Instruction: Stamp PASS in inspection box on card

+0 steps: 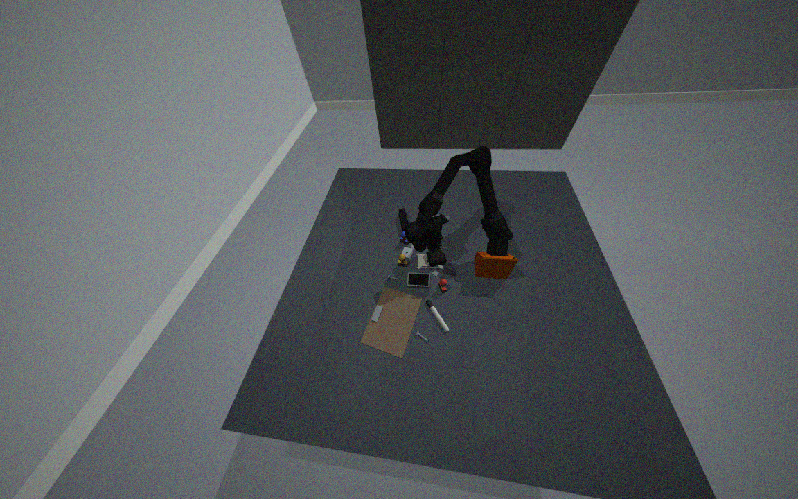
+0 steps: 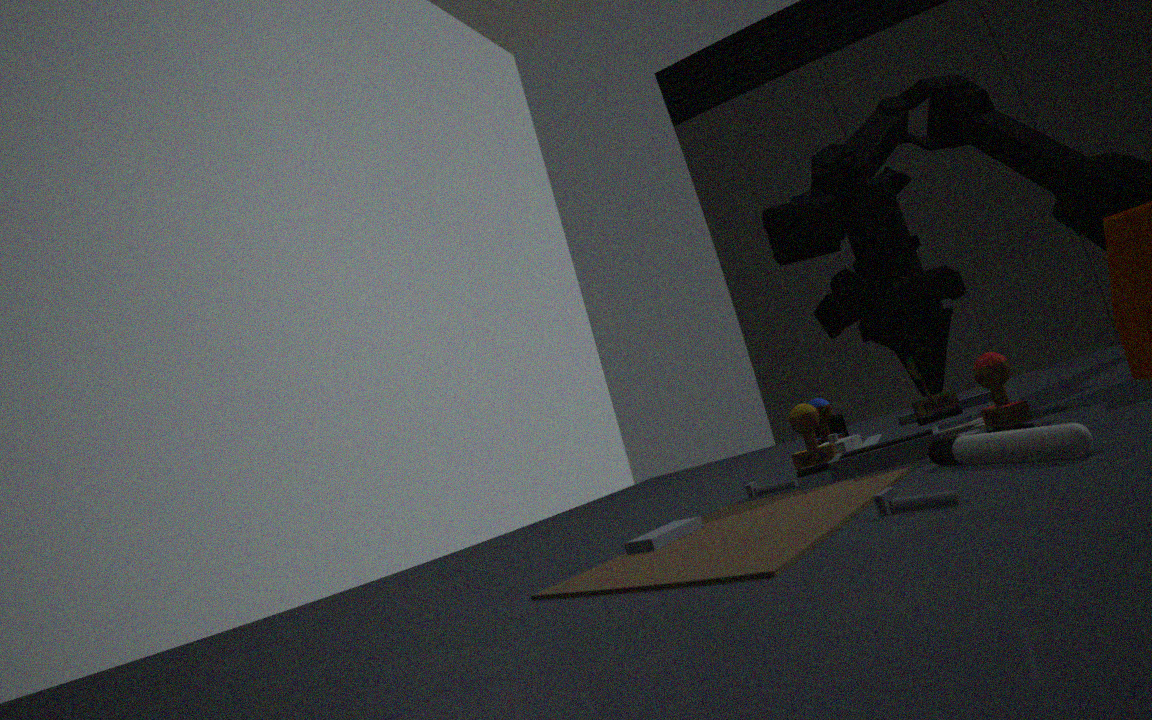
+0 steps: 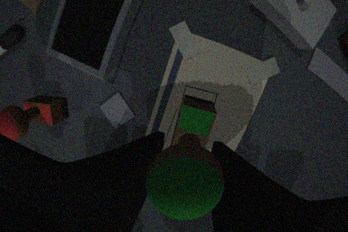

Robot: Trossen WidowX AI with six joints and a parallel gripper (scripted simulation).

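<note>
Now: gripper tip 4 cm above the white card, 1 cm to the left of it and 1 cm short of it. Also, from my gripper tip: yellow-knobbed stamp 12 cm ahead, 2 cm to the left, 2 cm below; green-knobbed PASS stamp right at my gripper tip; black ink pad 10 cm to the left, 5 cm ahead, 4 cm below.
</note>
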